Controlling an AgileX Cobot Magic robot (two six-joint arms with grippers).
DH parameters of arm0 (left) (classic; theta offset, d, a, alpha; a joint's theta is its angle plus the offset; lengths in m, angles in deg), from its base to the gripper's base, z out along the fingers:
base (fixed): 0 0 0 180
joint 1: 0 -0.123 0 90
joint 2: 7.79 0 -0.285 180
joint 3: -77.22 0 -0.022 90
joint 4: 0 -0.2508 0 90
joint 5: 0 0 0.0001 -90
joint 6: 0 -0.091 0 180
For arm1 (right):
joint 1: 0 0.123 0 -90
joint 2: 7.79 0 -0.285 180
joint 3: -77.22 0 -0.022 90
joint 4: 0 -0.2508 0 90
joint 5: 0 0 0.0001 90
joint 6: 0 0.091 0 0
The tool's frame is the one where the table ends.
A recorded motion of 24 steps. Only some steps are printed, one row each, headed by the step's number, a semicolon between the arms.
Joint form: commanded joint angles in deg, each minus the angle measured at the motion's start. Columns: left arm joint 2, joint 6, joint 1, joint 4, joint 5, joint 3; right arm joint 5, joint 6, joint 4, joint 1, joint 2, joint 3.
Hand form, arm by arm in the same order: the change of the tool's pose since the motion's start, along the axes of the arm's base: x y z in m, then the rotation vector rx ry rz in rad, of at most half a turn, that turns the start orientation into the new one. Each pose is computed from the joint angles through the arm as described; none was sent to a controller.
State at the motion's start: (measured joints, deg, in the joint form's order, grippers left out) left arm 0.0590 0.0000 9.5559 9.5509 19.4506 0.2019; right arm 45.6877 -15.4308 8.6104 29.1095 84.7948 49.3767
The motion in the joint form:
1: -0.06 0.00 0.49 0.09 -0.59 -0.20; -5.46 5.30 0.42 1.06 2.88 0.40
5: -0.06 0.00 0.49 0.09 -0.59 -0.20; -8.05 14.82 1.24 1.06 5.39 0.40
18: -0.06 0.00 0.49 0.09 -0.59 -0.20; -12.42 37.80 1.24 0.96 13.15 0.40
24: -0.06 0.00 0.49 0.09 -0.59 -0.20; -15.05 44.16 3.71 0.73 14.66 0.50
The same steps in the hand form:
1: 0.0001 -0.0004 -0.0002 -0.0030 -0.0073 -0.0070; 0.0096 0.0118 -0.0095 0.0528 -0.0396 -0.0538
5: 0.0001 -0.0004 -0.0002 -0.0030 -0.0073 -0.0070; 0.0160 0.0152 -0.0205 0.0946 -0.0367 -0.1984
18: 0.0001 -0.0004 -0.0002 -0.0030 -0.0073 -0.0070; 0.0273 0.0223 -0.0581 0.1700 0.0300 -0.5794
24: 0.0001 -0.0004 -0.0002 -0.0030 -0.0073 -0.0070; 0.0333 0.0228 -0.0644 0.1972 0.0038 -0.6514

